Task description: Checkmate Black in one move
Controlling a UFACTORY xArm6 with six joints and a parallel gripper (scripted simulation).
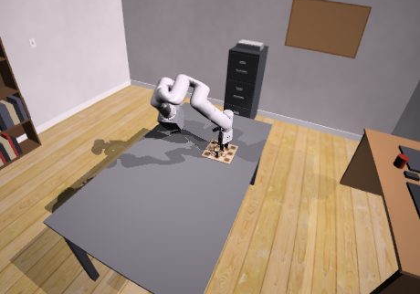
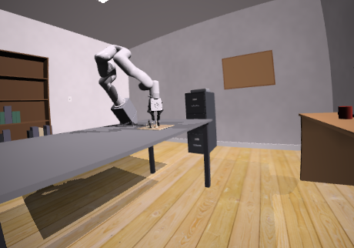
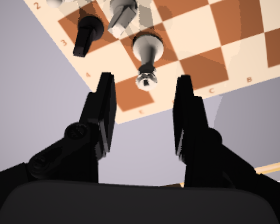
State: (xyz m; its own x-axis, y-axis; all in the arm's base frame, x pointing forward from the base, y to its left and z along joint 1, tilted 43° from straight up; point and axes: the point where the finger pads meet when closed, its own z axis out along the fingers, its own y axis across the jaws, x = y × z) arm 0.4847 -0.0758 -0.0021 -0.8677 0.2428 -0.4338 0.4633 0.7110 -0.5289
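My hand is 12 cm to the right of the tall black piece, 7 cm past it and 5 cm above it. Round my hand: chessboard (8 cm below, 4 cm to the left, 3 cm behind); then black pawn (8 cm to the left, 6 cm below, 3 cm behind).
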